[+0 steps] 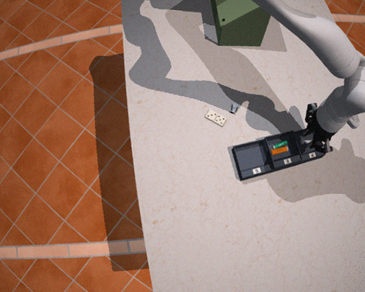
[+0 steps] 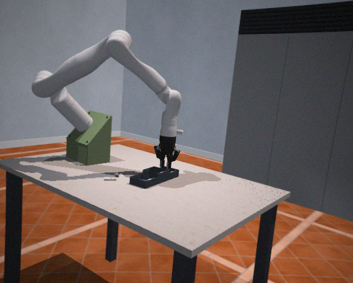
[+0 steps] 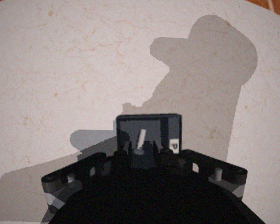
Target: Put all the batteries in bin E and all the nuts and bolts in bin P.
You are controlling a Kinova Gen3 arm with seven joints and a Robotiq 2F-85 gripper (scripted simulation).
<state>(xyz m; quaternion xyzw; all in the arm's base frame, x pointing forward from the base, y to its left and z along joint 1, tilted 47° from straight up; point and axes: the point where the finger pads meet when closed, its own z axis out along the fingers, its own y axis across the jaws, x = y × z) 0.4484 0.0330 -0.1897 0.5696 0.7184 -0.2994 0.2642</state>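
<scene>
Now: the bolt 40 mm below my hand. Round my hand: green battery 80 mm to the right, 40 mm below, 10 mm ahead; then orange battery 80 mm to the right, 40 mm below, 20 mm ahead; then bin tray 80 mm to the right, 30 mm below, 30 mm ahead.
</scene>
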